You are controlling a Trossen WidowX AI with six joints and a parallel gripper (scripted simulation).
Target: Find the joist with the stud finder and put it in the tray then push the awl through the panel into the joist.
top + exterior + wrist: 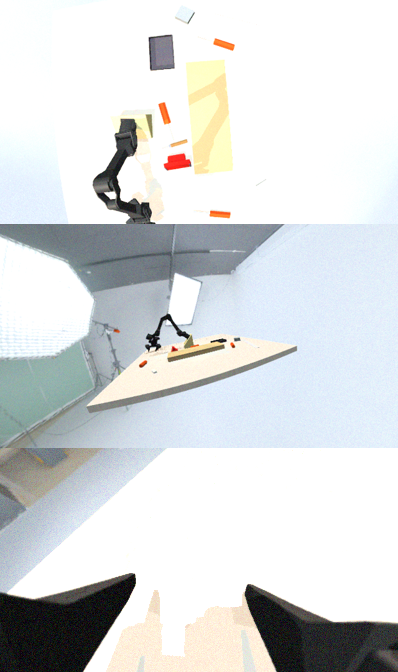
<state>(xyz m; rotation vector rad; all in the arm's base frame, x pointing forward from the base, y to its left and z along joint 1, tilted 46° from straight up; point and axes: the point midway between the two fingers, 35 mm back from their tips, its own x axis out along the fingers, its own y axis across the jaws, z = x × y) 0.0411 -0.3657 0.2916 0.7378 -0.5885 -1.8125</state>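
The red stud finder lies 170 mm ahead of my gripper tip, 320 mm to the left of it and 10 mm below it. Round my gripper tip: dark grey tray: 100 mm ahead, 820 mm to the left, 20 mm below; then pale grey block: 200 mm ahead, 1010 mm to the left, 10 mm below; then awl: 160 mm ahead, 380 mm to the left, 20 mm below.
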